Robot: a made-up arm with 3 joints. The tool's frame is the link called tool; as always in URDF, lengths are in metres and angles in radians. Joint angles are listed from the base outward. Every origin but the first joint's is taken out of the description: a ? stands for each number. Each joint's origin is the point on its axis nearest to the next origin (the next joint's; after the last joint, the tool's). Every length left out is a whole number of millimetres.
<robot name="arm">
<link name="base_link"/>
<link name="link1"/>
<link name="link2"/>
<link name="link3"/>
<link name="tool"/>
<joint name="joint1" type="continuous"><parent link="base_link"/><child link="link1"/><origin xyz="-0.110 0.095 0.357" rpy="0.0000 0.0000 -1.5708"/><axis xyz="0 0 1"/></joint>
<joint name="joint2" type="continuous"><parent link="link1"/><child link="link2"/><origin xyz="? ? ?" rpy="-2.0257 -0.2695 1.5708"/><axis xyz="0 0 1"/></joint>
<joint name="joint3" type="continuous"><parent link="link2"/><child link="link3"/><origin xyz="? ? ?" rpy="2.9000 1.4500 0.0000"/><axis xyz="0 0 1"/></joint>
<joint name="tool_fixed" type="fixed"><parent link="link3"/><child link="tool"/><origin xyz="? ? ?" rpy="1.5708 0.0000 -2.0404"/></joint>
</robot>
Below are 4 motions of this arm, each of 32 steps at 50 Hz.
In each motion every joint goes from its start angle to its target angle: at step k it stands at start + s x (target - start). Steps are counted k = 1, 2, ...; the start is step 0. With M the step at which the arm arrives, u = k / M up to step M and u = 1 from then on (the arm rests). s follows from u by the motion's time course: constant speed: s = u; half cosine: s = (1 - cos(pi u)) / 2; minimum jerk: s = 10 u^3 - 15 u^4 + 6 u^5.
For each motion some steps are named. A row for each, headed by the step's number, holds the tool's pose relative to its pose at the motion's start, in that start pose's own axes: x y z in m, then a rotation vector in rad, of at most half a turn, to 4 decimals.
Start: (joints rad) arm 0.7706 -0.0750 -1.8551
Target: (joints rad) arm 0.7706 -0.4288 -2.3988
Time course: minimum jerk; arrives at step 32
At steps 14, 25, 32:
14: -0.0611 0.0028 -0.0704 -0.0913 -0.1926 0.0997
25: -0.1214 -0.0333 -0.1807 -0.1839 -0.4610 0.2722
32: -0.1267 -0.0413 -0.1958 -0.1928 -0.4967 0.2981

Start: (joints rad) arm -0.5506 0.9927 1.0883
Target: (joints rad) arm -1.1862 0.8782 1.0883
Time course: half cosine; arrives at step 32
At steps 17, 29, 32:
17: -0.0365 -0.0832 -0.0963 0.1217 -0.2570 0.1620
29: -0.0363 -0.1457 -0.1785 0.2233 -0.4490 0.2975
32: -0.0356 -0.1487 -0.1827 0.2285 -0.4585 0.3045

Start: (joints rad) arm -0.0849 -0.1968 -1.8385
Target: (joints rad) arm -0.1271 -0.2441 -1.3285
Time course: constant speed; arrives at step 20
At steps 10, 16, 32:
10: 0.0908 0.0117 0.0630 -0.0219 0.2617 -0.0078
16: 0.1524 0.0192 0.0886 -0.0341 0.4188 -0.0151
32: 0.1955 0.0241 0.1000 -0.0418 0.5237 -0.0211

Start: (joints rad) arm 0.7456 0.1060 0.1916
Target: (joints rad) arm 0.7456 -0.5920 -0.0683
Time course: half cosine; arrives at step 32
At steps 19, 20, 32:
19: 0.0430 0.1910 -0.0531 -0.1462 -0.1122 -0.4229
20: 0.0495 0.2039 -0.0580 -0.1594 -0.1198 -0.4522
32: 0.1034 0.2835 -0.0953 -0.2567 -0.1677 -0.6446

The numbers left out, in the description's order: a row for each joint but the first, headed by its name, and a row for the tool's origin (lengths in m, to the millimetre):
joint2: 0.060 0.060 0.000
joint3: -0.058 -0.087 0.000
tool: -0.148 0.402 0.000

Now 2 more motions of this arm.
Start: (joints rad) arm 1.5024 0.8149 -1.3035
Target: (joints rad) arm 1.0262 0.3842 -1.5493
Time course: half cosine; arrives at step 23
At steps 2, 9, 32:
2: -0.0035 0.0038 -0.0035 -0.0058 -0.0095 -0.0049
9: -0.0521 0.0686 -0.0687 -0.1077 -0.1632 -0.0901
32: -0.0859 0.2030 -0.2254 -0.3462 -0.4377 -0.2828

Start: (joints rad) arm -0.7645 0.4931 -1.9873
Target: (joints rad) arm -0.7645 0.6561 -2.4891
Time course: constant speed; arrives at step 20
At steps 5, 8, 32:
5: -0.0361 -0.0001 -0.0382 0.0245 -0.1302 -0.0322
8: -0.0551 0.0018 -0.0633 0.0373 -0.2083 -0.0530
32: -0.1076 0.0235 -0.1761 0.0731 -0.5198 -0.1465

